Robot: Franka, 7 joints.
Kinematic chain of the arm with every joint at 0, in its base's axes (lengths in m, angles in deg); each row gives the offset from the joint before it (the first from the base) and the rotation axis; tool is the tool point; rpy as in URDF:
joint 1: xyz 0 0 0.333 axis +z
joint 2: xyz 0 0 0 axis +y
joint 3: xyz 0 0 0.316 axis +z
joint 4: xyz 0.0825 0 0 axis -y
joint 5: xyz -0.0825 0 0.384 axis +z
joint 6: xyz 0 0 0 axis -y
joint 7: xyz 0.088 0 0 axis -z
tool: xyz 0 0 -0.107 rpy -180 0 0
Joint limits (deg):
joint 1: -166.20..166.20
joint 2: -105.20..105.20
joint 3: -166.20..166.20
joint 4: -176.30..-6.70
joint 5: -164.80..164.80
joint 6: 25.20..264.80
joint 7: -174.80..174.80
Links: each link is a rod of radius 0.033 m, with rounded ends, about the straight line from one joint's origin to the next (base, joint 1, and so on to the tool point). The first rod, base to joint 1, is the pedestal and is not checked.
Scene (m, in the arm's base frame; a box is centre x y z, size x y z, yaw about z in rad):
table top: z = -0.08
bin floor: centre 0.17 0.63 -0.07 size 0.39 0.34 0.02 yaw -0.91
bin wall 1: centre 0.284 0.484 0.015 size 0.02 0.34 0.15 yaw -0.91
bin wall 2: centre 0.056 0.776 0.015 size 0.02 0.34 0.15 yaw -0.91
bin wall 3: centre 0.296 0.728 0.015 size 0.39 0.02 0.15 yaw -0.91
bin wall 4: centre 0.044 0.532 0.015 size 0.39 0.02 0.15 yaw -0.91
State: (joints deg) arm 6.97 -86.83 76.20 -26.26 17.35 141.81 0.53
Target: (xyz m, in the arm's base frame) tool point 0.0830 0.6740 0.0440
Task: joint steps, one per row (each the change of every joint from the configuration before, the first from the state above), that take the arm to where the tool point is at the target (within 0.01 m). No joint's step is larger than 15 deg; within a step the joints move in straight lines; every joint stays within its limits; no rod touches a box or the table.
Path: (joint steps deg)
1: -13.16 -0.76 -2.76 2.44 -6.22 12.95 0.00
2: -13.17 -0.77 -2.76 2.45 -6.21 12.95 0.00
3: -13.16 -0.76 -2.75 2.45 -6.22 12.95 0.00
4: -13.16 -0.76 -2.76 2.44 -6.22 12.95 0.00
5: -13.17 -0.77 -2.76 2.44 -6.21 12.96 0.00
6: -13.16 -0.76 -2.76 2.45 -6.22 12.95 0.00
7: -13.16 -0.76 -2.76 2.44 -6.22 12.95 0.00
8: -13.17 -0.77 -2.76 2.45 -6.21 12.95 0.00
9: 0.17 -6.13 -0.11 0.00 -0.16 -9.60 0.00
10: 0.16 -6.13 -0.12 0.00 -0.15 -9.61 0.00

